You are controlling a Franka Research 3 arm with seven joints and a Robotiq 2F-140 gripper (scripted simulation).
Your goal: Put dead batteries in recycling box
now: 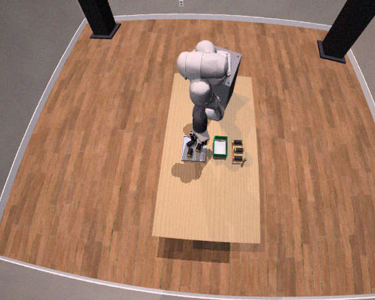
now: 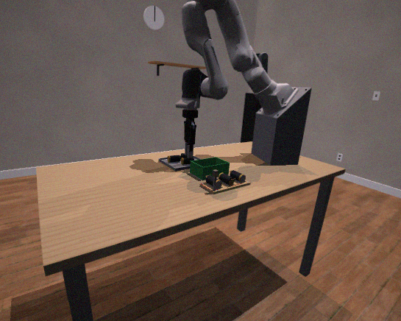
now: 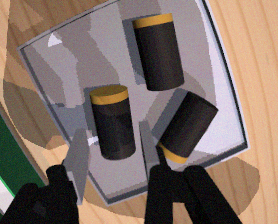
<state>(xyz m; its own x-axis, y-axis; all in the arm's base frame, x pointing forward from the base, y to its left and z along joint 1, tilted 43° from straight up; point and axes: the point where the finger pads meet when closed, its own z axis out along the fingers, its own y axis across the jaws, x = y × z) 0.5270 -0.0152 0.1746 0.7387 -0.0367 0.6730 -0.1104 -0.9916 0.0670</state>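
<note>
Right now the grey tray is 7 cm below my hand, 3 cm to the right of it and 1 cm ahead of it. Round my hand: green recycling box: 16 cm to the left, 6 cm below, 3 cm behind.
</note>
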